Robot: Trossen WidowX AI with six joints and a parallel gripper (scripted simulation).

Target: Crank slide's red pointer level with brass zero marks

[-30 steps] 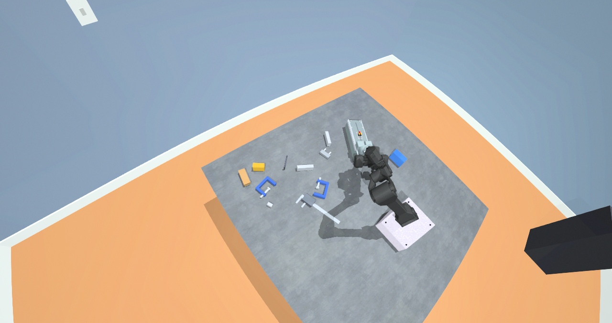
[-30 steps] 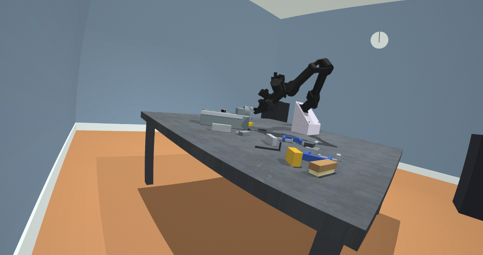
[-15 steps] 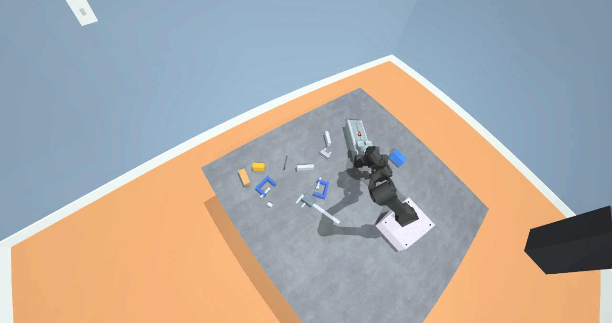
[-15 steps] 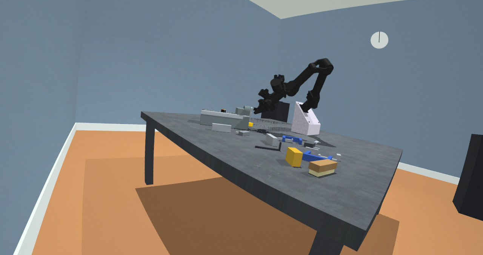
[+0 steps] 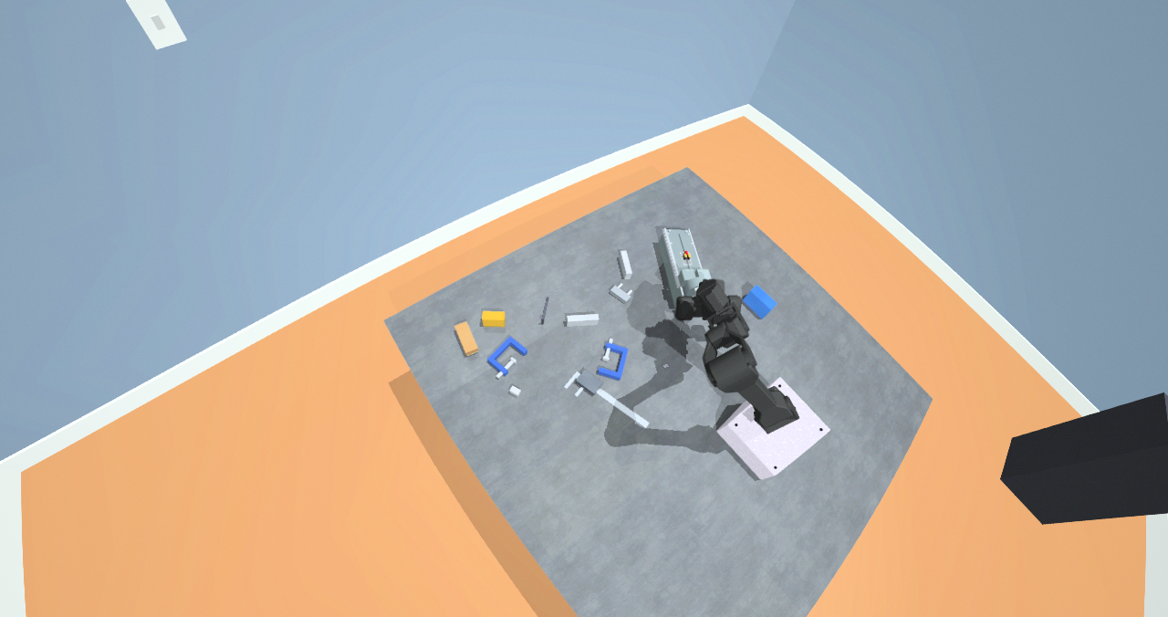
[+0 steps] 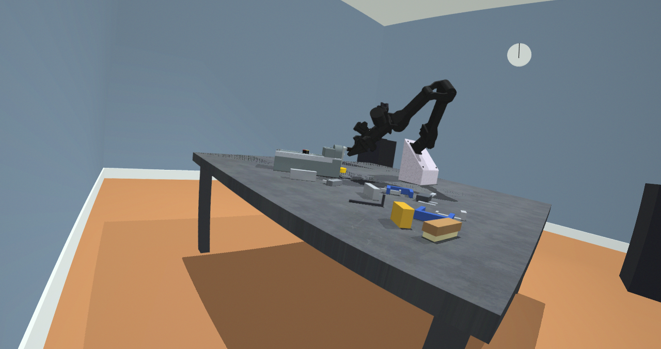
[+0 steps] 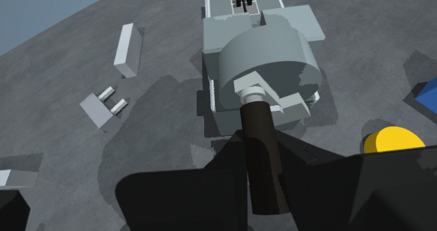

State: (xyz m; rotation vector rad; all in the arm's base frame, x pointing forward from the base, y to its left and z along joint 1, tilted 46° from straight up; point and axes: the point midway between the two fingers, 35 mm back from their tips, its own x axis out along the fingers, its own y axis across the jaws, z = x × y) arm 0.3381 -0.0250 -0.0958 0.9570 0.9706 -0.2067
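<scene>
Right now my gripper tip is 1 cm past the dark handle, 1 cm to the right of it and 2 cm below it. Also, from my gripper tip: red pointer (14 cm ahead, 11 cm to the right, 1 cm below); yellow round piece (9 cm behind, 12 cm to the right, 8 cm below); pronged grey block (17 cm ahead, 12 cm to the left, 8 cm below).
</scene>
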